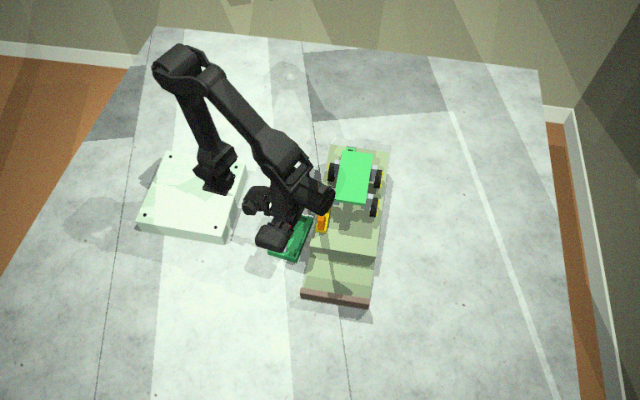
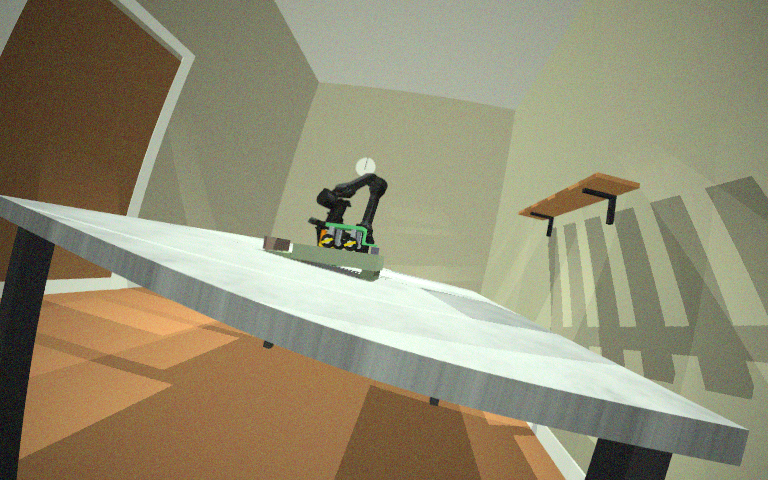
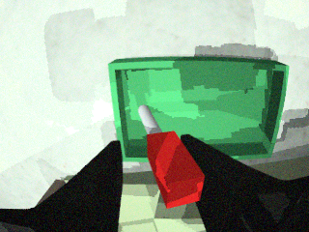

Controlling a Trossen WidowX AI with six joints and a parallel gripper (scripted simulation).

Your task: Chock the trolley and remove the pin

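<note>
Now: the yellow chock 7 cm ahead of my gripper tip, 6 cm to the left of it and 3 cm above it. From my gripper tip the other things lie so: brown stop block: 15 cm ahead, 10 cm to the right, 2 cm below; trolley: 15 cm to the left, 12 cm ahead, 6 cm above; stop pin: 1 cm below.
</note>
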